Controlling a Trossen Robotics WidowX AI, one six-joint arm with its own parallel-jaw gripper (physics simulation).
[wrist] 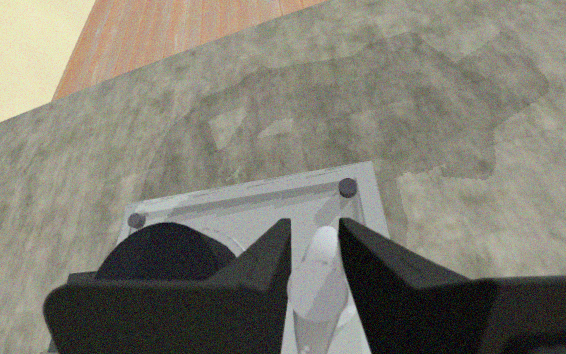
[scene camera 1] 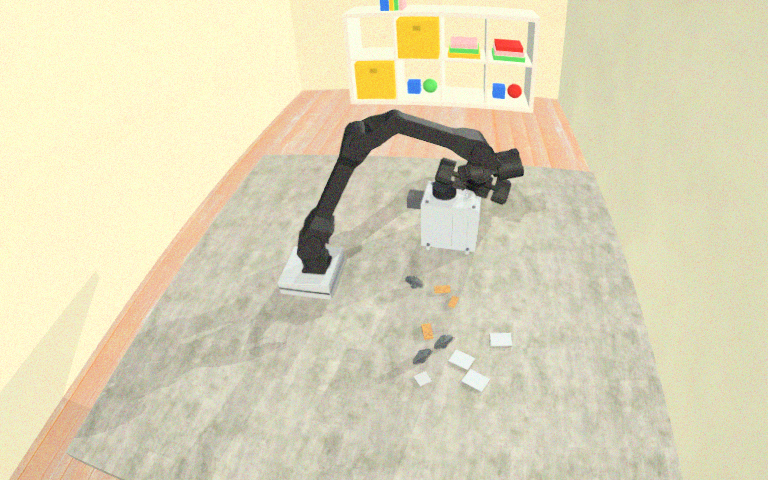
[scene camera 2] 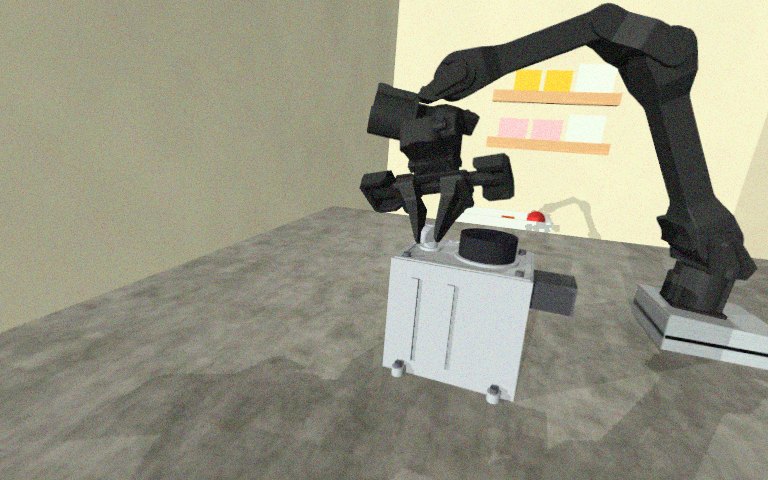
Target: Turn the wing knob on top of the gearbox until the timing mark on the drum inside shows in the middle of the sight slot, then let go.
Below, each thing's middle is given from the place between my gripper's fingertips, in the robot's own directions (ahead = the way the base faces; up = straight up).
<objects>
I see my gripper 20 mm to the left of the wing knob (wrist: 318,291) and 20 mm above it. From my hand the other things lie so: gearbox (scene camera 2: 458,315): 70 mm below, 70 mm behind, 20 mm to the right.
</objects>
